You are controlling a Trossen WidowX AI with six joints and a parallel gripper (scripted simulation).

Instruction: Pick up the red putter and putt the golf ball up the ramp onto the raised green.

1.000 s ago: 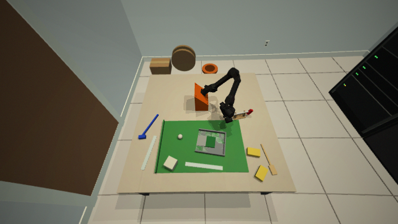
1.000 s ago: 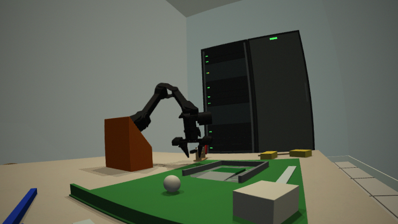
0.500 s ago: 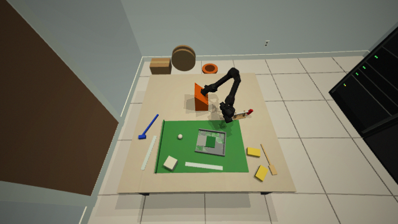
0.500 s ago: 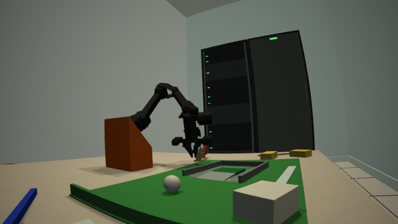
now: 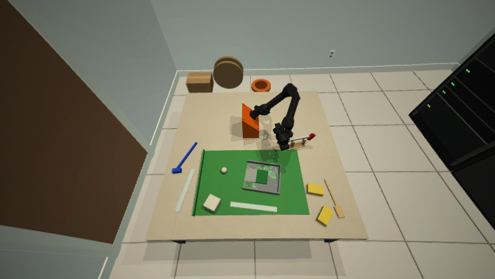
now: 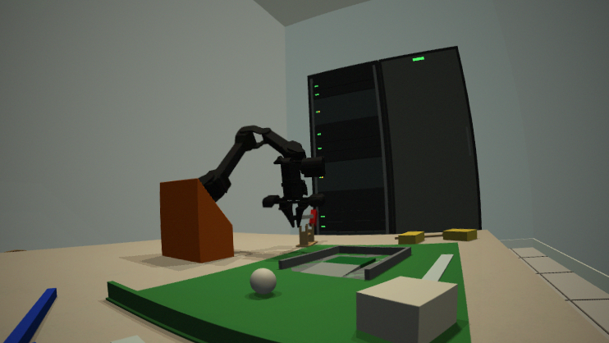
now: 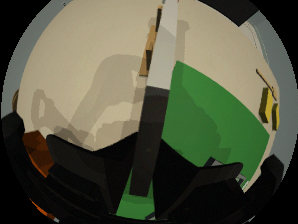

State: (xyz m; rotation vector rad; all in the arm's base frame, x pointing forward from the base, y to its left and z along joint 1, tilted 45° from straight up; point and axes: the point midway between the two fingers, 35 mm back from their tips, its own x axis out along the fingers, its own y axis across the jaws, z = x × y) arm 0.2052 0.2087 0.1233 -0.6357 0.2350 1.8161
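Now: gripper tip 130 mm to the right of the wooden stand, 50 mm past it and 40 mm above it. Also, from my gripper tip: blue putter (710 mm to the right, 160 mm ahead, 60 mm below); then white golf ball (400 mm to the right, 240 mm ahead, 50 mm below); then white cube (470 mm ahead, 430 mm to the right, 50 mm below).
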